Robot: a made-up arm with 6 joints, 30 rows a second.
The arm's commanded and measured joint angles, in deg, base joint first. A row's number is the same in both.
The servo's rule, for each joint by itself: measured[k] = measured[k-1] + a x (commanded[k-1-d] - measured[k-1]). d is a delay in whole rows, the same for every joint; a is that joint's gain. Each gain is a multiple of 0.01, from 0.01 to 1. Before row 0 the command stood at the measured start. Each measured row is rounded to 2 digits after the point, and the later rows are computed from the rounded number. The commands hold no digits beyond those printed.
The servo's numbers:
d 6
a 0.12 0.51 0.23 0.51 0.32 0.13
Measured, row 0:
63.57 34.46 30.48 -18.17 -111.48 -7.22
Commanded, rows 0 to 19:
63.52 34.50 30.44 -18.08 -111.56 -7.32
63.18 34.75 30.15 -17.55 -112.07 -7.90
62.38 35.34 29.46 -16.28 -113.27 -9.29
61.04 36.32 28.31 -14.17 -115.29 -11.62
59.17 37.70 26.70 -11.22 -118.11 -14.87
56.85 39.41 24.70 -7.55 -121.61 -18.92
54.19 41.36 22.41 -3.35 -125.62 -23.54
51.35 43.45 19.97 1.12 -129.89 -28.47
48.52 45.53 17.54 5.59 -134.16 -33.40
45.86 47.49 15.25 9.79 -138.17 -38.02
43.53 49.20 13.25 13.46 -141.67 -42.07
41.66 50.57 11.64 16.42 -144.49 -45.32
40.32 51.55 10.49 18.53 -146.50 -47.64
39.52 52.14 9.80 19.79 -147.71 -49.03
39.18 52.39 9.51 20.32 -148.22 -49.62
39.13 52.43 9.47 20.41 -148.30 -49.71
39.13 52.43 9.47 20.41 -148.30 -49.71
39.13 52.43 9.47 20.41 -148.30 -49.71
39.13 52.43 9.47 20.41 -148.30 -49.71
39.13 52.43 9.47 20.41 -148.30 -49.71
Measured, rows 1 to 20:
63.57 34.46 30.48 -18.17 -111.48 -7.22
63.57 34.46 30.48 -18.17 -111.48 -7.22
63.57 34.46 30.48 -18.17 -111.48 -7.22
63.57 34.46 30.48 -18.17 -111.48 -7.22
63.57 34.46 30.48 -18.17 -111.48 -7.22
63.57 34.46 30.48 -18.17 -111.48 -7.22
63.56 34.48 30.47 -18.12 -111.51 -7.23
63.51 34.62 30.40 -17.83 -111.69 -7.32
63.37 34.99 30.18 -17.04 -112.20 -7.58
63.09 35.67 29.75 -15.58 -113.19 -8.11
62.62 36.71 29.05 -13.36 -114.76 -8.99
61.93 38.09 28.05 -10.40 -116.95 -10.28
61.00 39.76 26.75 -6.80 -119.72 -12.00
59.84 41.64 25.19 -2.76 -122.97 -14.14
58.48 43.62 23.43 1.50 -126.55 -16.64
56.97 45.59 21.55 5.73 -130.27 -19.42
55.36 47.43 19.64 9.67 -133.92 -22.36
53.72 49.03 17.80 13.11 -137.30 -25.34
52.11 50.32 16.12 15.87 -140.24 -28.24
50.60 51.25 14.67 17.87 -142.63 -30.94

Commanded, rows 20 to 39:
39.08 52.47 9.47 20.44 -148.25 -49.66
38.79 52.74 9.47 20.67 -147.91 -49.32
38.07 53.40 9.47 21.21 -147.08 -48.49
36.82 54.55 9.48 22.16 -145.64 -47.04
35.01 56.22 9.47 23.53 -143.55 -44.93
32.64 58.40 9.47 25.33 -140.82 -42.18
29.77 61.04 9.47 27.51 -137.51 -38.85
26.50 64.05 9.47 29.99 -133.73 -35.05
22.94 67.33 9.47 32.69 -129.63 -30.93
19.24 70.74 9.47 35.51 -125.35 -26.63
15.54 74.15 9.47 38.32 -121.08 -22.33
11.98 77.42 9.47 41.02 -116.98 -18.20
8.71 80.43 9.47 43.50 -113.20 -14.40
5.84 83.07 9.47 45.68 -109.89 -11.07
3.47 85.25 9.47 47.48 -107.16 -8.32
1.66 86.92 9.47 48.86 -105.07 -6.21
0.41 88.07 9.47 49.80 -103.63 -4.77
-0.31 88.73 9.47 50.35 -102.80 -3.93
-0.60 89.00 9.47 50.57 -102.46 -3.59
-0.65 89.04 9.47 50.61 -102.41 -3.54
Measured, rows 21 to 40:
49.23 51.83 13.48 19.12 -144.42 -33.37
48.02 52.14 12.56 19.78 -145.66 -35.49
46.95 52.29 11.85 20.10 -146.50 -37.34
46.01 52.36 11.30 20.26 -147.08 -38.95
45.18 52.40 10.88 20.34 -147.47 -40.35
44.45 52.42 10.56 20.38 -147.74 -41.57
43.81 52.45 10.31 20.41 -147.90 -42.62
43.21 52.60 10.12 20.54 -147.90 -43.49
42.59 53.01 9.97 20.88 -147.64 -44.14
41.90 53.80 9.86 21.53 -147.00 -44.52
41.07 55.03 9.77 22.55 -145.90 -44.57
40.06 56.75 9.70 23.97 -144.27 -44.26
38.83 58.94 9.65 25.78 -142.11 -43.56
37.35 61.55 9.61 27.93 -139.43 -42.45
35.62 64.50 9.58 30.36 -136.29 -40.95
33.65 67.68 9.55 32.99 -132.79 -39.09
31.48 70.98 9.53 35.71 -129.04 -36.91
29.14 74.26 9.52 38.42 -125.18 -34.48
26.69 77.41 9.51 41.01 -121.35 -31.87
24.19 80.30 9.50 43.39 -117.68 -29.17

